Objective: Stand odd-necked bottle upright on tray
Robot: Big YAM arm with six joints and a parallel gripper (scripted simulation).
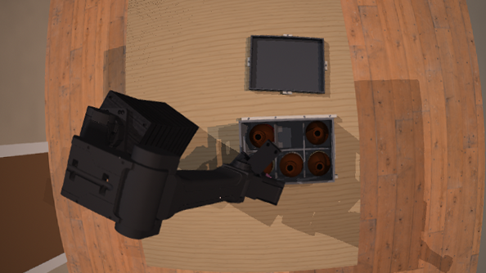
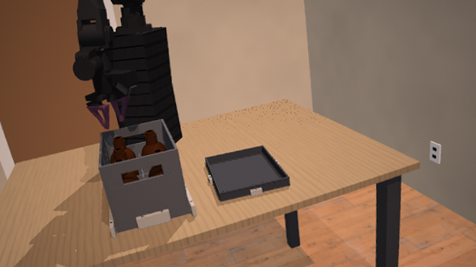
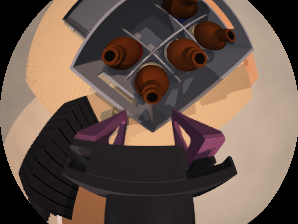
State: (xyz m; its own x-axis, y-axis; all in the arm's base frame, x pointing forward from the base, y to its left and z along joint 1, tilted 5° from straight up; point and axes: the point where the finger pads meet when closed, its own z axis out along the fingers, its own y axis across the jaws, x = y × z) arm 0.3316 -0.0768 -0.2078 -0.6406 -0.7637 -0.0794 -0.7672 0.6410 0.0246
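My gripper is now 90 mm short of the grey crate, 60 mm to the right of it and 120 mm above it. Also, from my hand: dark tray: 70 mm ahead, 330 mm to the left, 200 mm below.
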